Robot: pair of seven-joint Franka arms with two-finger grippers.
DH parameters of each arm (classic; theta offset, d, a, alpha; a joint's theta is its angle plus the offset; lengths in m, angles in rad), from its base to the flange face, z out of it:
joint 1: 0 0.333 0 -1.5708
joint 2: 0 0 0 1.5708
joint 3: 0 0.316 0.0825 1.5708
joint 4: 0 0 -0.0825 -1.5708
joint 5: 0 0.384 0 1.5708
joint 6: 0 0 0.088 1.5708
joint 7: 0 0.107 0 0
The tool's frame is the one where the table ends.
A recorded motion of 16 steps. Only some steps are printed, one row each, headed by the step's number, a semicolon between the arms.
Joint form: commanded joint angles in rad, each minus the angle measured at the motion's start. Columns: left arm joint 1, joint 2, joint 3, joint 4, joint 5, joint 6, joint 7; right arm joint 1, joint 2, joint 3, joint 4, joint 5, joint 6, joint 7.
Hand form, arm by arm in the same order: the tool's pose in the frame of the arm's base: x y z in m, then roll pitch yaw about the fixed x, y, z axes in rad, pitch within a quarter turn. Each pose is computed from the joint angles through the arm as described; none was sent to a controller.
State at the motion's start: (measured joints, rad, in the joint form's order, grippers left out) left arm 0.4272 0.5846 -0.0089 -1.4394 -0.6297 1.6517 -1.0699; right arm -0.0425 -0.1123 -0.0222 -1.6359 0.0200 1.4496 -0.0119
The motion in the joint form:
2: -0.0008 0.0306 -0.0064 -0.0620 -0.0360 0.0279 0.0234; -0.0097 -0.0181 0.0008 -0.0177 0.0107 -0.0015 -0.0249
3: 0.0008 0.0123 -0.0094 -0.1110 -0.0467 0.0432 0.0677; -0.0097 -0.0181 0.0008 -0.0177 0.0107 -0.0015 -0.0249
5: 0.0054 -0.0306 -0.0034 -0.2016 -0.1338 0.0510 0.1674; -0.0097 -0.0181 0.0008 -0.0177 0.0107 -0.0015 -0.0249
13: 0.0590 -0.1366 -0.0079 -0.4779 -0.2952 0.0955 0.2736; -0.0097 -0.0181 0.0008 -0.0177 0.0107 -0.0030 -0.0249
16: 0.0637 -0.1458 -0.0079 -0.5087 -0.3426 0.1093 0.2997; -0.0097 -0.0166 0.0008 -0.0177 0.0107 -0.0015 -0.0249
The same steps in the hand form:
2: 0.6339 0.2128 0.2987 -2.9813 0.7546 1.7491; 0.4989 -0.0340 0.6445 -3.1053 0.0738 -0.0326
3: 0.6255 0.2084 0.2914 -2.9999 0.7713 1.7172; 0.4989 -0.0340 0.6445 -3.1053 0.0738 -0.0326
5: 0.6094 0.2017 0.2867 -3.0742 0.8566 1.6574; 0.4989 -0.0340 0.6445 -3.1053 0.0738 -0.0326
13: 0.5447 0.1962 0.2533 -3.0381 1.0033 1.8017; 0.4988 -0.0339 0.6444 -3.1052 0.0753 -0.0325
16: 0.5394 0.1950 0.2495 -3.0657 1.0328 1.8110; 0.4994 -0.0340 0.6437 -3.1053 0.0753 -0.0326

